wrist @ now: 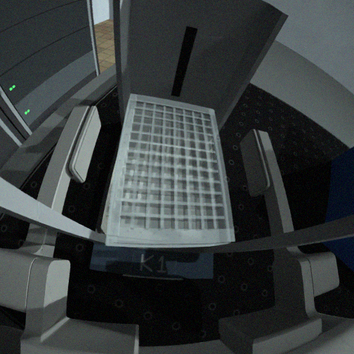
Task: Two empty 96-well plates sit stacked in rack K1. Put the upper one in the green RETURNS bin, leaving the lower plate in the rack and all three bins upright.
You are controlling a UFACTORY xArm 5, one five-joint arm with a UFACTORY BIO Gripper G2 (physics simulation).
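Observation:
The upper 96-well plate (172, 165), pale and translucent with a grid of square wells, lies in rack K1 (220, 45) in the middle of the wrist view. The lower plate is mostly hidden beneath it; a thin pale strip shows along the left edge. My gripper (170, 153) is open, with one finger pad left of the plate and the other right of it. Dark gaps show between both pads and the plate's sides. The green RETURNS bin does not show in this view.
The rack's tall grey panel with a black slot stands behind the plate. The K1 label (152, 264) is at the near side. Part of a blue object (344, 200) shows at the right edge. A dark cabinet (45, 50) with green lights is at upper left.

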